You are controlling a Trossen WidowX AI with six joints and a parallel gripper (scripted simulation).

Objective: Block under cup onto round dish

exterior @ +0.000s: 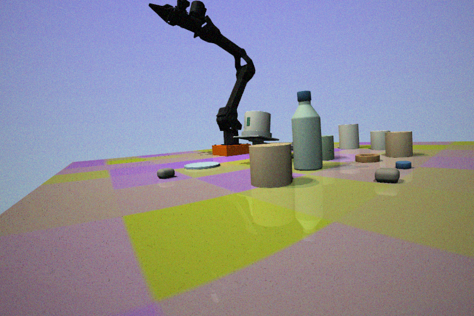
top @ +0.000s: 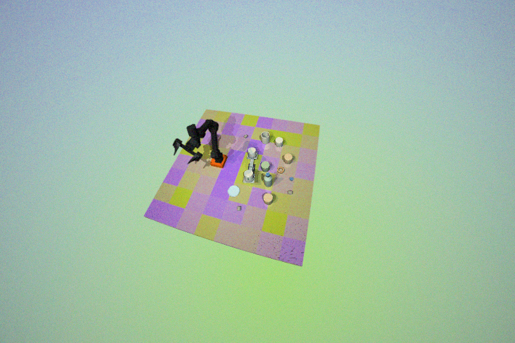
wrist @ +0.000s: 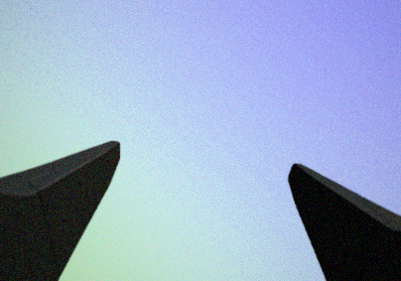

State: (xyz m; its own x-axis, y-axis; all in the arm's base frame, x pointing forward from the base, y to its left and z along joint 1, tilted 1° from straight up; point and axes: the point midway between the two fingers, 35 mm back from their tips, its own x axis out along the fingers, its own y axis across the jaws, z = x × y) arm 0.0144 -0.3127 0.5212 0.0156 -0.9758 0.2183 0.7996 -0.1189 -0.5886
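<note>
The block lies 53 cm below my gripper tip, 45 cm to the left of it and 27 cm ahead of it. From my gripper tip the other things lie so: pale blue round dish (57 cm below, 19 cm ahead, 9 cm to the left); then grey bottle (46 cm below, 46 cm ahead, 21 cm to the left); then balance (54 cm below, 32 cm to the left, 29 cm ahead).
</note>
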